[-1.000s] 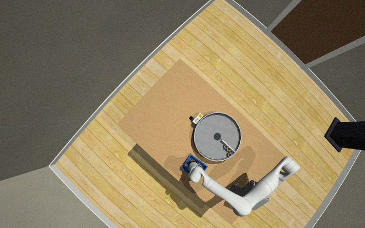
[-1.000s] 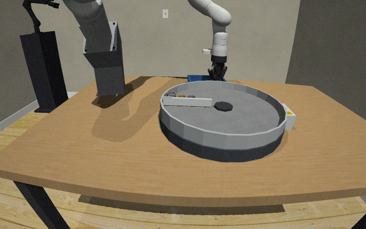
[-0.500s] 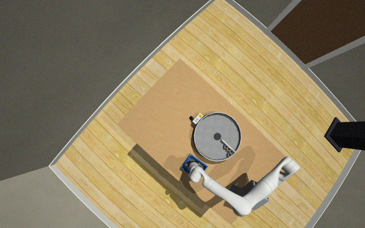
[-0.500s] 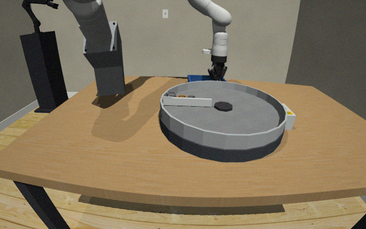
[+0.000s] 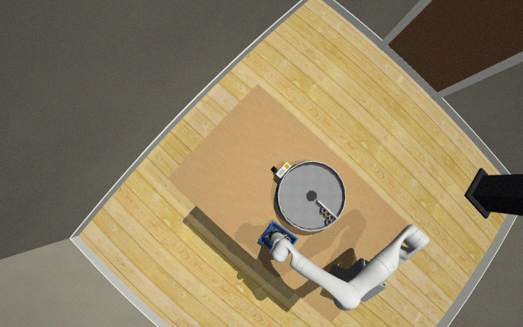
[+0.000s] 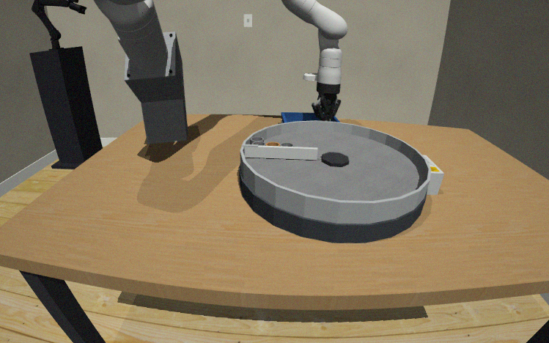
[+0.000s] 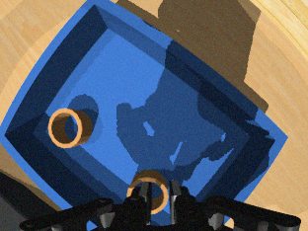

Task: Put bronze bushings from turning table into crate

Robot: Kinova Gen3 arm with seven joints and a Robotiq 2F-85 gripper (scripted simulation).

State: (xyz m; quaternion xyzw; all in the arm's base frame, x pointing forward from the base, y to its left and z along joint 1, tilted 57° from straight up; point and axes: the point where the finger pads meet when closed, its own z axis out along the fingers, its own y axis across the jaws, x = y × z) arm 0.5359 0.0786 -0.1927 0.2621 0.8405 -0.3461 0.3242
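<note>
The blue crate is 5 cm behind my hand, 2 cm to the left of it and 1 cm below it. Also, from my hand: grey turning table (32 cm to the right, 2 cm behind, 1 cm above).
</note>
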